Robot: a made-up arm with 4 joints. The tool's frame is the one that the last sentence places.
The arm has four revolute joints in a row. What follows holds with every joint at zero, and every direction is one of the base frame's.
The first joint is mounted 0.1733 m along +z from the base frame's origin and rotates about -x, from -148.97 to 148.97 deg.
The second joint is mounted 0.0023 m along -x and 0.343 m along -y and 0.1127 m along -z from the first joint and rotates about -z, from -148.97 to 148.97 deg.
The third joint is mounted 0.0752 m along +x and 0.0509 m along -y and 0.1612 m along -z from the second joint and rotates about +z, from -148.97 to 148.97 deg.
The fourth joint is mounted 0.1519 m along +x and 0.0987 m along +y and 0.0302 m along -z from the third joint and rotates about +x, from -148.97 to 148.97 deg.
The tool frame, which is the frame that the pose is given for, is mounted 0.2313 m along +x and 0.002 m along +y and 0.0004 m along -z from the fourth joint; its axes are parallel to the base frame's.
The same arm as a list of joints. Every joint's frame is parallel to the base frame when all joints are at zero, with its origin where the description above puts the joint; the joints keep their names.
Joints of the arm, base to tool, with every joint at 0 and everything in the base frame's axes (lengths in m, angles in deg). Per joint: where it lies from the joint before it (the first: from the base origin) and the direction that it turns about. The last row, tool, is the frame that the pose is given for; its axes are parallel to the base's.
joint 1: axis -1 0 0 xyz 0.0000 0.0000 0.1733
joint 2: axis 0 0 -1 xyz -0.0023 -0.3430 -0.1127
joint 3: axis 0 0 1 xyz 0.0752 -0.0509 -0.1612
joint 4: axis 1 0 0 xyz 0.1519 0.0987 -0.0302
tool: xyz 0.2313 0.0020 -0.0004
Joint limits (deg, base to tool): -148.97..148.97 -148.97..148.97 -148.97..148.97 -148.97..148.97

